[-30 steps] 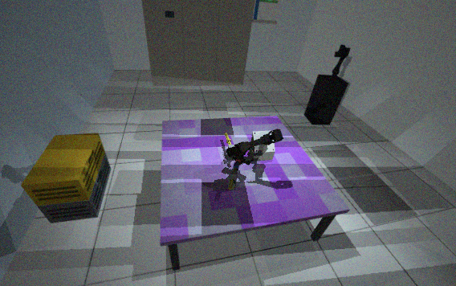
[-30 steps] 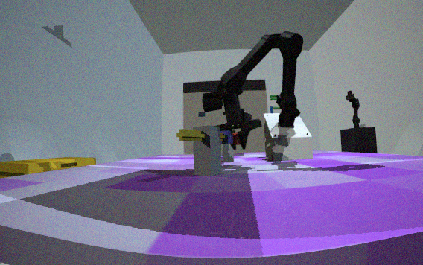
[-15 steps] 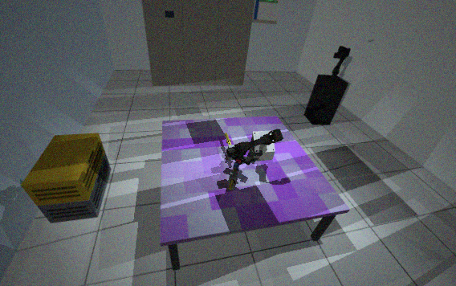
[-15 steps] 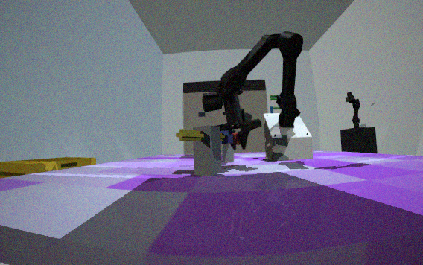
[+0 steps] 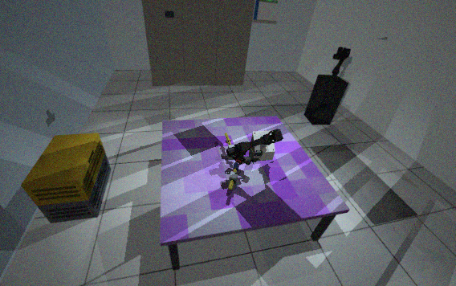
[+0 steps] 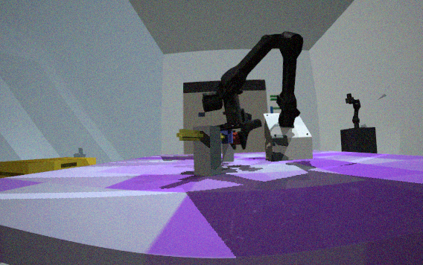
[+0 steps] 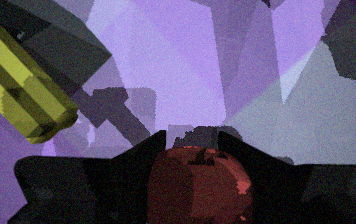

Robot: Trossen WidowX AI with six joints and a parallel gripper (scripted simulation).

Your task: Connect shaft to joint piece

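The red joint piece is 4 cm above my gripper tip, 2 cm to the left of it and 1 cm ahead of it.
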